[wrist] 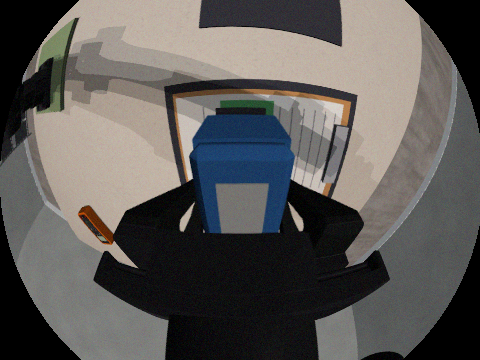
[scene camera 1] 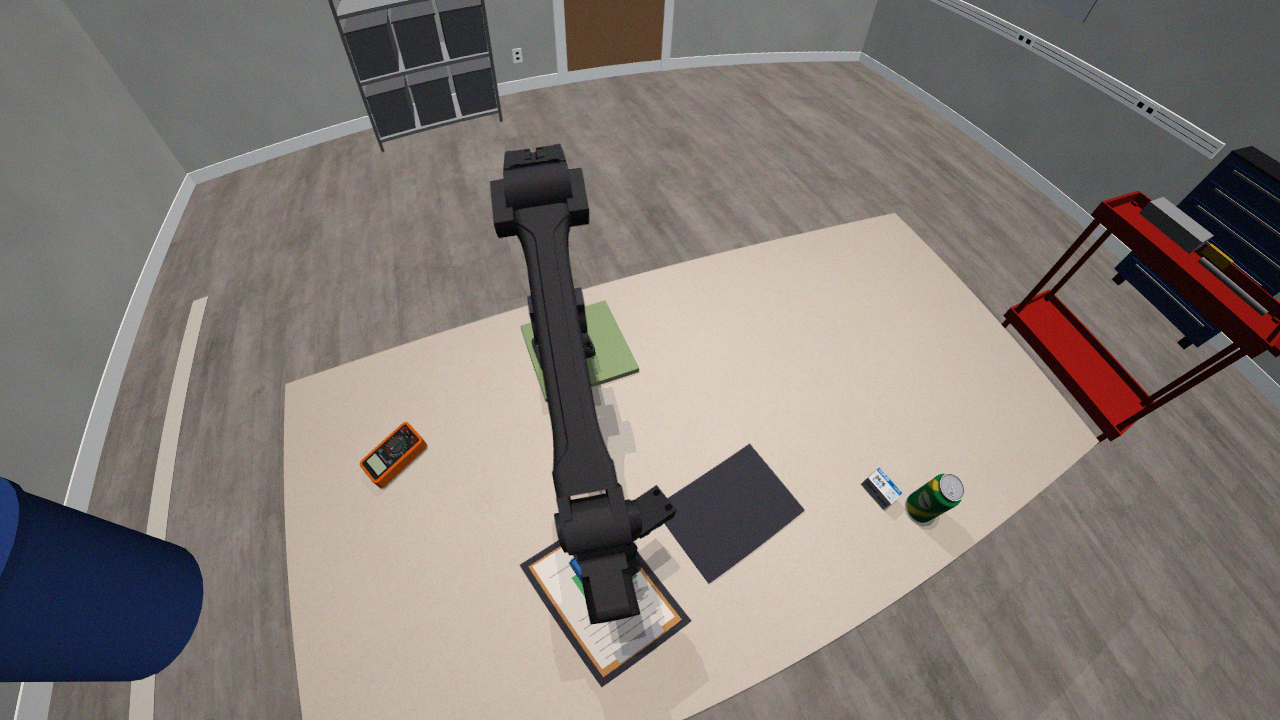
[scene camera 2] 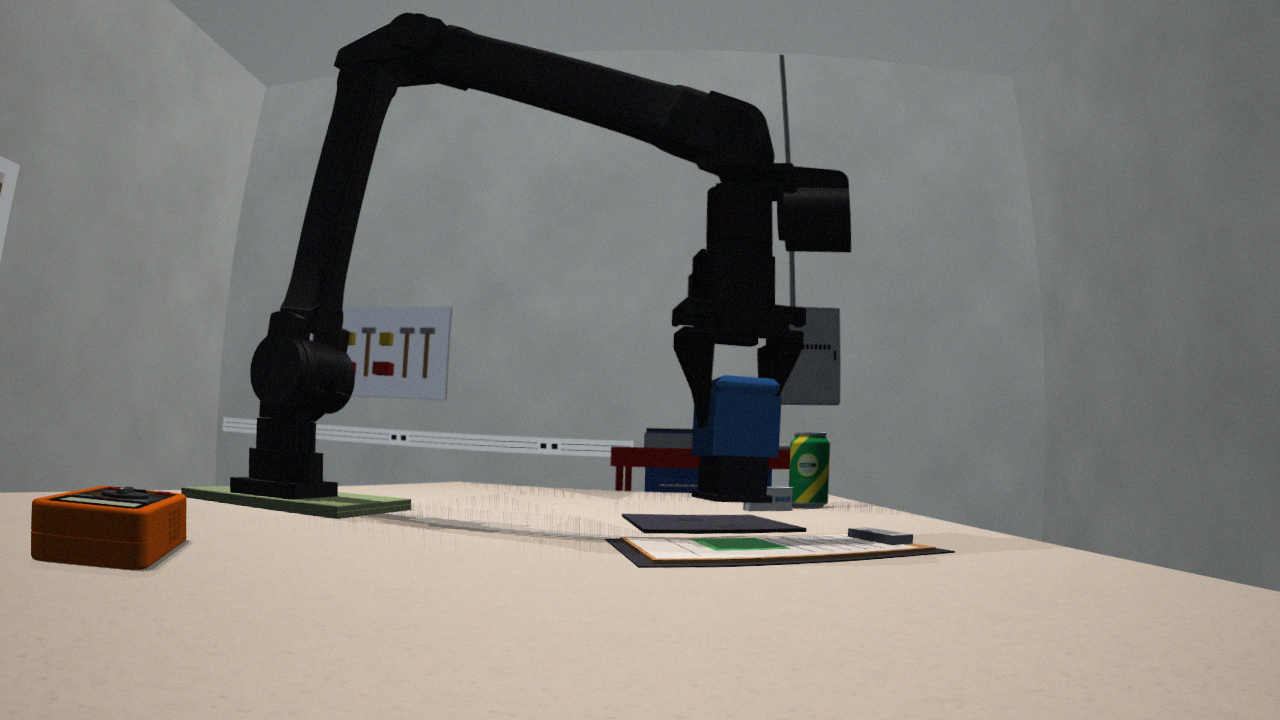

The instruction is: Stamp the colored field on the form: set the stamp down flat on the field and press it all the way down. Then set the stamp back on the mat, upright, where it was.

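Note:
Stamp (scene camera 2: 744, 414), visible also in the wrist view as the stamp (wrist: 241, 165). My gripper (scene camera 2: 734, 428) likewise appears in the wrist view, my gripper (wrist: 241, 179). A mat (scene camera 1: 724, 515) is visible, and scene camera 2 shows the mat (scene camera 2: 647, 523) too. A form (scene camera 2: 865, 543) is in sight.

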